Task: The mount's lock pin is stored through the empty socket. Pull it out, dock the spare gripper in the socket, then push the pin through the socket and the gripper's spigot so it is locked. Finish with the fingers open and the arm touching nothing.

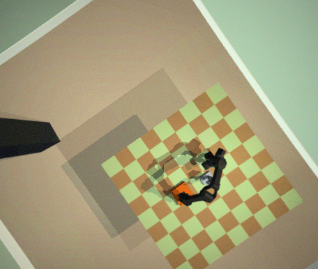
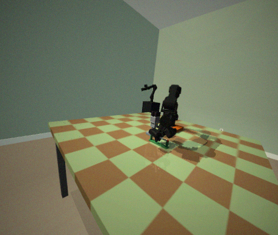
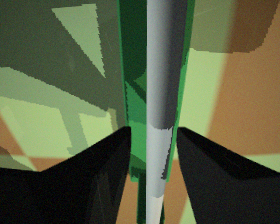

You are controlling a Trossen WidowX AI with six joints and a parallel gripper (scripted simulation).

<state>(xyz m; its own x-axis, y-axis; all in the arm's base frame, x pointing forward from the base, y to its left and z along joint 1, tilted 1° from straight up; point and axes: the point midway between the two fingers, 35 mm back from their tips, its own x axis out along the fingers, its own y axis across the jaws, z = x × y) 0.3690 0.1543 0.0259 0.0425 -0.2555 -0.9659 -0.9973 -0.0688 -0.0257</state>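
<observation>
The green rest lies 10 mm to the left of my gripper tip and 10 mm above it. Round my gripper tip: mount: 120 mm to the right, 100 mm behind, 40 mm above; spare gripper: 120 mm to the right, 110 mm above, 90 mm behind.
</observation>
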